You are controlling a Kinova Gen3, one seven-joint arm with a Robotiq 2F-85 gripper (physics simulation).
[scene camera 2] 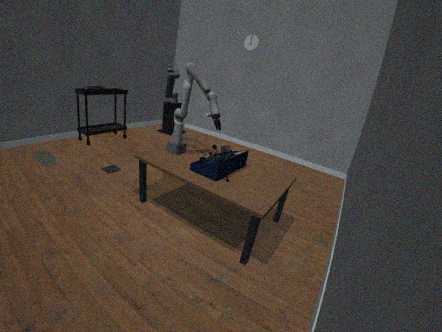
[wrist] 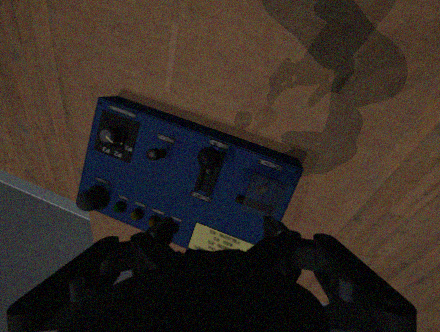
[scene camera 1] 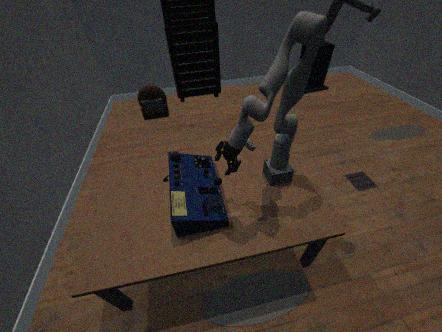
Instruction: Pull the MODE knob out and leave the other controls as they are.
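Seen in the pictures: gripper, fingertip midpoint: [scene camera 2: 219, 130] [wrist: 217, 226] [scene camera 1: 221, 167]; arm's base at its link origin: [scene camera 2: 177, 142] [scene camera 1: 277, 164].
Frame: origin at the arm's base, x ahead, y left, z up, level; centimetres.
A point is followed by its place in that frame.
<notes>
The blue control panel [scene camera 1: 194, 212] {x 55.1, y 16.6, z 1.7 cm} [scene camera 2: 215, 171] {x 58.4, y -29.4, z -2.0 cm} [wrist: 172, 182] {x 49.1, y -4.6, z 0.5 cm} lies on the table. Its printed labels are too blurred to read, so I cannot tell which control is marked MODE. In the wrist view, a large black round knob [wrist: 93, 197] {x 54.6, y -21.3, z 6.8 cm} is at the lower left corner, a dial knob [wrist: 106, 135] {x 40.6, y -19.9, z 1.7 cm} at the upper left, and a small black control [wrist: 156, 153] {x 41.4, y -7.2, z 2.7 cm} right of the dial. A ball-topped lever [wrist: 208, 156] {x 37.6, y 4.6, z 6.3 cm} stands in a slot, left of a clear-covered control [wrist: 264, 192] {x 43.0, y 15.4, z 4.3 cm}. My gripper [scene camera 1: 224, 165] {x 38.3, y 9.5, z 19.5 cm} [scene camera 2: 218, 128] {x 38.3, y 9.5, z 19.5 cm} [wrist: 217, 226] {x 38.3, y 9.5, z 19.5 cm} is open and empty, above and apart from the panel.
Small coloured buttons [wrist: 136, 214] {x 57.4, y -11.3, z 5.4 cm} line the panel's lower edge beside a yellow label [wrist: 217, 238] {x 59.4, y 8.8, z 3.6 cm}; my left finger hides part of that row. The arm's base [scene camera 1: 278, 175] {x 3.4, y 7.0, z -1.6 cm} [scene camera 2: 176, 148] {x 4.7, y -6.6, z -3.4 cm} stands on the table [scene camera 1: 125, 255] {x 91.4, y 20.5, z -9.8 cm} [scene camera 2: 265, 182] {x 92.2, y -2.8, z -9.8 cm}. A small dark hook-like part [scene camera 1: 166, 178] {x 65.7, y -22.6, z -9.4 cm} sticks out from the panel's side.
</notes>
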